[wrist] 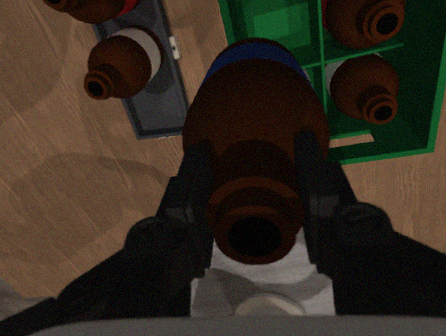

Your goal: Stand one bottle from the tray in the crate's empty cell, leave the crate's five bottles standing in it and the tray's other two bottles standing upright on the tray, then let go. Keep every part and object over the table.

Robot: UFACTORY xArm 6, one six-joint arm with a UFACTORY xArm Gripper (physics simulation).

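Observation:
You've got the gripper (253,168) there, and along with it there's a white-labelled bottle (120,66) and also a white-labelled bottle (366,87).

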